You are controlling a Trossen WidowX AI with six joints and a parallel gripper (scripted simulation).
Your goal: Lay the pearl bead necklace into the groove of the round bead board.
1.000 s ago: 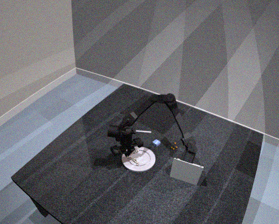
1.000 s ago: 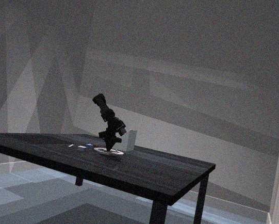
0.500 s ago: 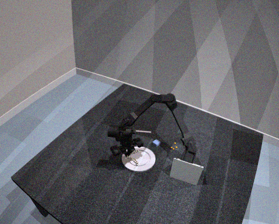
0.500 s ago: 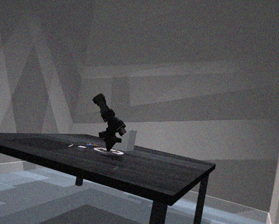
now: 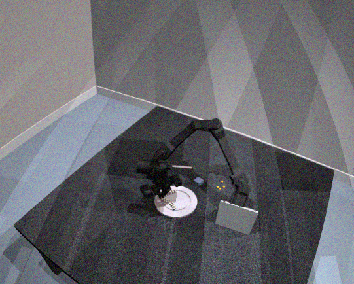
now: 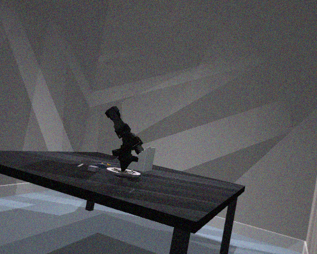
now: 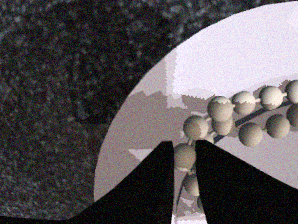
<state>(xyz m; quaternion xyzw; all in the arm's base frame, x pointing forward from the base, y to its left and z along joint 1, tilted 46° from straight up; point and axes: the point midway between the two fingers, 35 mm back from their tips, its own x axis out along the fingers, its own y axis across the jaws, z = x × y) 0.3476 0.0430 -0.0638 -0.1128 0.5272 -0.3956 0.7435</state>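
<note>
The round white bead board is 6 cm behind my gripper tip, 3 cm to the right of it and 1 cm below it. The rest, counted from my gripper tip: small white block 13 cm to the right, 10 cm ahead, 1 cm below; then small blue cube 21 cm to the right, 8 cm behind, 1 cm below; then thin white stick 25 cm to the right, 5 cm ahead, 2 cm below.
</note>
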